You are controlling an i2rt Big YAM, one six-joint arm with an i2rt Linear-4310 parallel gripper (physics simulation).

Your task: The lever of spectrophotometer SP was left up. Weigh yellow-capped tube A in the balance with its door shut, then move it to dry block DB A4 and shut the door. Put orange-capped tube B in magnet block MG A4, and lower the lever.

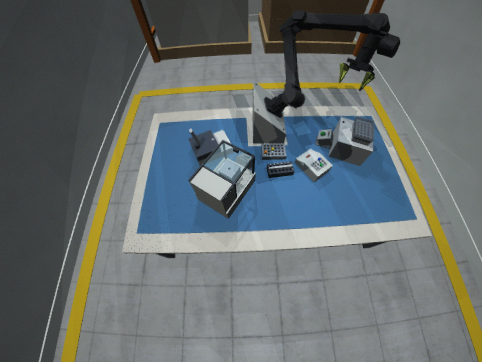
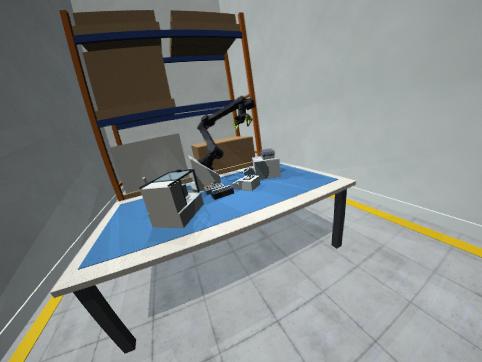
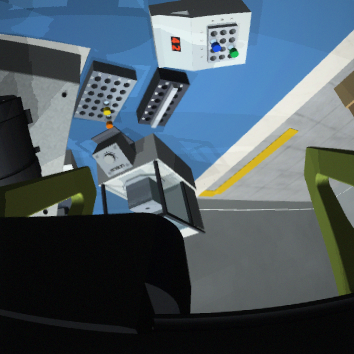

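Yellow-capped tube A (image 1: 273, 149) (image 3: 107, 112) and orange-capped tube B (image 1: 265, 151) (image 3: 109, 125) stand in the grey rack (image 1: 281, 154) (image 3: 115, 70). The black magnet block MG (image 1: 280, 170) (image 2: 221, 193) (image 3: 167, 75) lies beside the rack. The white dry block DB (image 1: 306, 161) (image 2: 250, 185) (image 3: 172, 25) shows 42 and holds a blue-capped and a green-capped tube. The balance (image 1: 212, 185) (image 2: 162, 205) (image 3: 170, 160) has a glass chamber; its door state is unclear. A dark device (image 1: 203, 142), apparently spectrophotometer SP, has an upright lever (image 1: 195, 138). My gripper (image 1: 351, 85) (image 2: 242, 126) (image 3: 197, 169) is open and empty, high and away from them.
A light-grey machine (image 1: 350, 150) (image 2: 267, 168) with a grey block on top stands at the table's right. A small box with a green button (image 1: 324, 134) is beside it. The arm's pedestal (image 1: 267, 127) stands behind the rack. Shelving (image 2: 248, 65) rises behind the table.
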